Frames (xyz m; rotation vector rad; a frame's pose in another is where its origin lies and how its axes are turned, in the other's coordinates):
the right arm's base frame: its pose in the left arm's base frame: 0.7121 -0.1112 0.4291 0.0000 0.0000 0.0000
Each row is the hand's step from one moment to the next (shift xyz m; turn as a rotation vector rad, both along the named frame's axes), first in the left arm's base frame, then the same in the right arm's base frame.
Working: the left arm's base frame: its pose in the right arm's base frame: -0.7121 0.1112 -0.4291 0.0000 0.0000 0.0000

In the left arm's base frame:
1: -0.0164 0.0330 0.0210 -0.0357 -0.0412 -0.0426
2: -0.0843 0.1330 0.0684 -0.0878 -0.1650 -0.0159
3: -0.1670 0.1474 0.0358 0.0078 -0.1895 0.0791
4: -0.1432 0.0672 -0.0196 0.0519 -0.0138 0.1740
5: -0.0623 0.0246 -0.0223 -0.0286 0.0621 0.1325
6: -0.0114 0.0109 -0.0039 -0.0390 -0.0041 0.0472
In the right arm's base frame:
1: -0.0164 0.0330 0.0210 -0.0357 -0.0412 -0.0426
2: -0.0843 0.1330 0.0684 -0.0878 -0.1650 -0.0159
3: -0.1670 0.1474 0.0358 0.0078 -0.1895 0.0791
4: -0.1432 0.0672 -0.0196 0.0519 -0.0138 0.1740
5: -0.0623 0.0246 -0.0223 -0.0286 0.0621 0.1325
6: -0.0114 0.0109 -0.0039 -0.0390 -0.0041 0.0472

